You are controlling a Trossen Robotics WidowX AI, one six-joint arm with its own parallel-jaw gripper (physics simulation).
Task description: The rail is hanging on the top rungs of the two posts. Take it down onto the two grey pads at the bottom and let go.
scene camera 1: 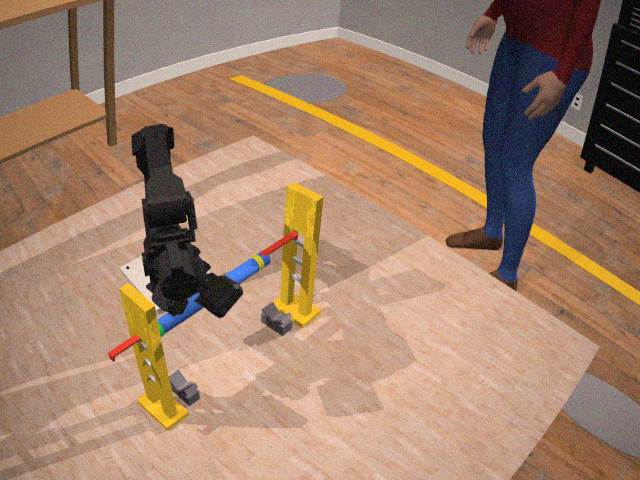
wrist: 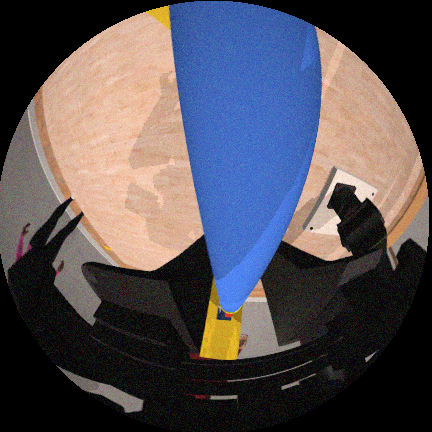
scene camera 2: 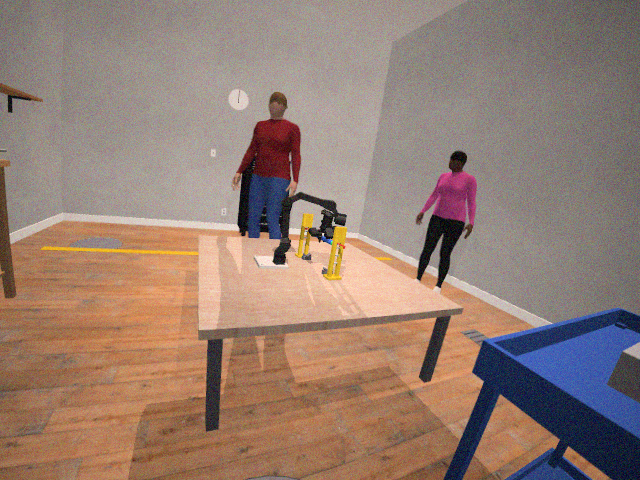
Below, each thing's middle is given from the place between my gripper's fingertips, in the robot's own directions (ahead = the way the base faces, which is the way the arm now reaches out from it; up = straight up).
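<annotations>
You'd find the blue rail (wrist: 249,92) 3 cm above my hand, and it's 1 cm to the right of my hand too.
</annotations>
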